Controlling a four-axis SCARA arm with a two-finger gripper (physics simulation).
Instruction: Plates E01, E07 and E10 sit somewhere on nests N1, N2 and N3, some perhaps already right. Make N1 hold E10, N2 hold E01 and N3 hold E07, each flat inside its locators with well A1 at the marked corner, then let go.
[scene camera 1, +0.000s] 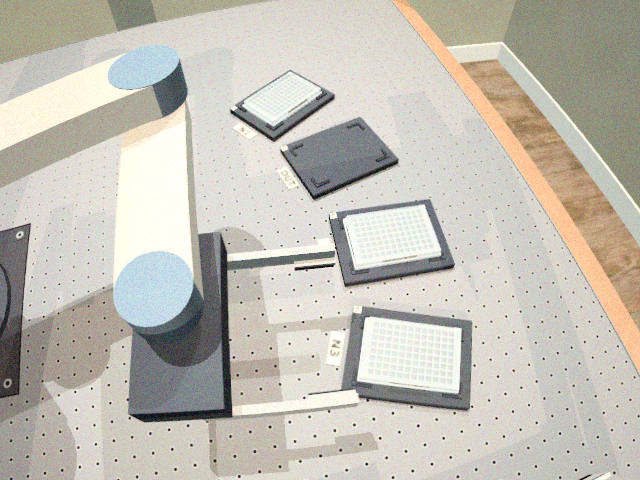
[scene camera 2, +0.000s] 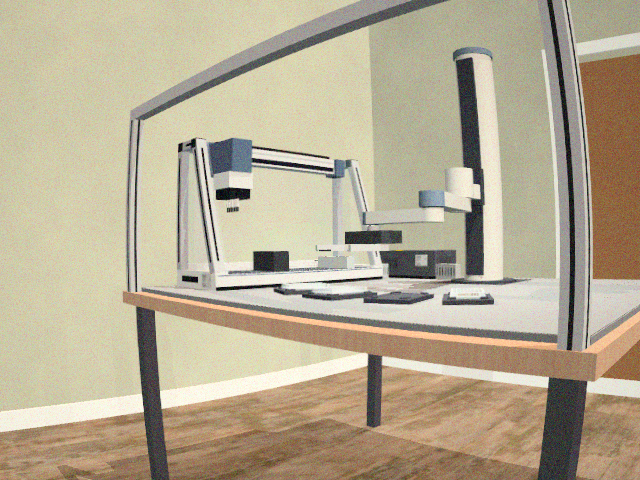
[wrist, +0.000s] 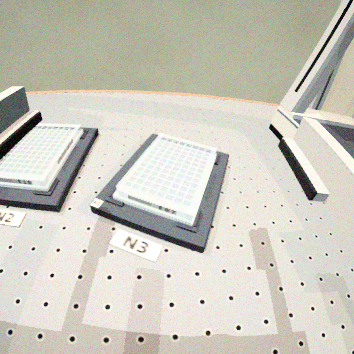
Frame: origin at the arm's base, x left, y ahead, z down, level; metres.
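Seen in the pictures: gripper, between the fingertips: (scene camera 1: 345, 320) (scene camera 2: 332, 248) (wrist: 159, 110).
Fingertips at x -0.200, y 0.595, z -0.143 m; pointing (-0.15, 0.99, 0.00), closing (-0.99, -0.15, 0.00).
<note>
Offsets run from my fingertips to a thing's middle. "pt": to the spot under its first point.
A white well plate {dx +0.493, dy +0.039, dz +0.111 m} (scene camera 1: 281, 97) (scene camera 2: 467, 293) lies on dark nest N1 {dx +0.493, dy +0.039, dz +0.121 m} (scene camera 1: 303, 117). A second plate {dx +0.149, dy +0.123, dz +0.111 m} (scene camera 1: 391, 235) (wrist: 42, 152) lies on nest N2 {dx +0.149, dy +0.123, dz +0.122 m} (scene camera 1: 398, 272) (wrist: 68, 175). A third plate {dx -0.026, dy +0.086, dz +0.111 m} (scene camera 1: 409, 353) (wrist: 167, 175) lies on nest N3 {dx -0.026, dy +0.086, dz +0.122 m} (scene camera 1: 466, 361) (wrist: 209, 210). All three look flat. Their side print is too blurred to read, and I cannot tell where well A1 is on them. My gripper (scene camera 1: 345, 324) (scene camera 2: 325, 248) (wrist: 159, 110) is open and empty. It hangs above the table on the near side of N2 and N3. In scene camera 1 its body hides no plate.
An empty dark nest labelled OUT {dx +0.333, dy +0.100, dz +0.122 m} (scene camera 1: 338, 157) (scene camera 2: 398, 297) sits between N1 and N2. A gantry machine (scene camera 2: 292, 158) stands beyond N3, with a black box {pt dx -0.328, dy -0.030, dz +0.043 m} (scene camera 2: 271, 260) on its deck. The arm's tall column (scene camera 2: 496, 170) stands on the table. A frame post (scene camera 2: 573, 206) rises at the table corner.
</note>
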